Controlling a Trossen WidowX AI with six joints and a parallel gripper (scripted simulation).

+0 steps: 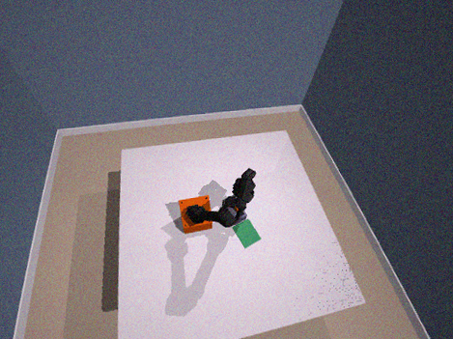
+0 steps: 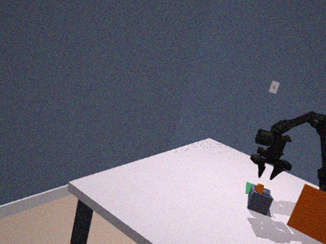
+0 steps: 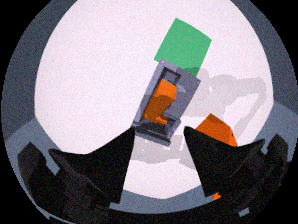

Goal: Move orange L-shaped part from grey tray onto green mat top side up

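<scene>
Right now the orange L-shaped part is 100 mm below my gripper tip and 20 mm behind it. Round my gripper tip: green mat 170 mm to the right, 160 mm below, 30 mm ahead.
</scene>
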